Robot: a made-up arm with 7 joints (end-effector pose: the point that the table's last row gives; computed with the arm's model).
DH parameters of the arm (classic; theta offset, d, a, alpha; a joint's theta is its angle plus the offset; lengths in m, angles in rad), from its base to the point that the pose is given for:
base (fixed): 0.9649 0 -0.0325 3.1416
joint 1: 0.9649 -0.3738 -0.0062 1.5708
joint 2: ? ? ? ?
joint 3: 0 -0.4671 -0.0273 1.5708
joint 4: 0 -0.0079 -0.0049 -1.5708
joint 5: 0 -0.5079 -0.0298 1.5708
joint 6: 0 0.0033 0.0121 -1.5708
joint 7: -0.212 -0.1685 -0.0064 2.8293
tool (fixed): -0.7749 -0.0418 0 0
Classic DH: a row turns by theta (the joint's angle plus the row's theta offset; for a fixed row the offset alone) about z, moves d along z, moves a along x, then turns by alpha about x.
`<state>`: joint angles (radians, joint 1 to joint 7).
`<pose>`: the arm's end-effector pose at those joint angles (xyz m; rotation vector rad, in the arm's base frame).
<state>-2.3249 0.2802 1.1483 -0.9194 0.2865 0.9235 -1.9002</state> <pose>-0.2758 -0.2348 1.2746 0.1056 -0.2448 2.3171</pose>
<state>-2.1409 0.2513 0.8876 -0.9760 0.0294 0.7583 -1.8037</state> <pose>-0.2252 -0.2827 1.2810 -0.0463 -0.4502 2.4918</pose>
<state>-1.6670 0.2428 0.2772 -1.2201 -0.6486 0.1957 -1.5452</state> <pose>-0.1013 -0.4660 1.1940 -0.1103 -1.5447 2.7136</pose>
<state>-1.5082 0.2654 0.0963 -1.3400 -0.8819 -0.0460 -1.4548</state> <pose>-0.0475 -0.5178 1.1310 -0.0252 1.7758 -2.3405</pose>
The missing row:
joint 2: 0 -0.0474 -0.0184 -1.5708
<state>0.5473 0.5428 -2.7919 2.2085 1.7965 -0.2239 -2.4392</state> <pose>-0.2891 0.2480 0.6837 -1.8436 0.7113 2.2793</pose>
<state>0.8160 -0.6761 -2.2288 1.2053 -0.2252 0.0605 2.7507</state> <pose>-0.2391 0.7786 0.7016 -1.4507 -1.6370 -1.6566</pose>
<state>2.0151 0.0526 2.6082 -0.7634 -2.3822 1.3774 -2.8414</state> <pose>-0.0781 -0.4693 1.1291 1.5816 -0.9247 -0.6420</pose>
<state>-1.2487 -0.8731 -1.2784 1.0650 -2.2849 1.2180 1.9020</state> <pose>-0.5553 -0.4643 0.9263 -0.4918 -2.3685 1.8375</pose>
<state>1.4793 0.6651 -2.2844 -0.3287 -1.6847 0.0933 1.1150</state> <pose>-0.1541 -0.8188 1.1177 0.5525 -0.8088 0.4955</pose>
